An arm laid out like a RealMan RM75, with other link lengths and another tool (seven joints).
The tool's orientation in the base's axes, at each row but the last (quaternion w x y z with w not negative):
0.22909 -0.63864 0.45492 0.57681
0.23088 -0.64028 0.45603 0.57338
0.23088 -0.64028 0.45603 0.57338
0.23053 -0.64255 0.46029 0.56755
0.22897 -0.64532 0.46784 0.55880
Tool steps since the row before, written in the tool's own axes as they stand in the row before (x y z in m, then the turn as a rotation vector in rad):
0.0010 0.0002 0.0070 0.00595 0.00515 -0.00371
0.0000 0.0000 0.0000 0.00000 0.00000 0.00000
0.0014 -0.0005 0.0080 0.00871 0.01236 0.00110
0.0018 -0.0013 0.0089 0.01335 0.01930 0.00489
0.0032 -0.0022 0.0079 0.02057 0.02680 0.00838
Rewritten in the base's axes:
-0.0039 0.0053 -0.0025 -0.00287 -0.00740 -0.00358
0.0000 0.0000 0.0000 0.00000 0.00000 0.00000
-0.0039 0.0063 -0.0033 -0.01171 -0.00778 -0.00568
-0.0036 0.0073 -0.0042 -0.01990 -0.00947 -0.00942
-0.0023 0.0064 -0.0056 -0.02857 -0.01256 -0.01542

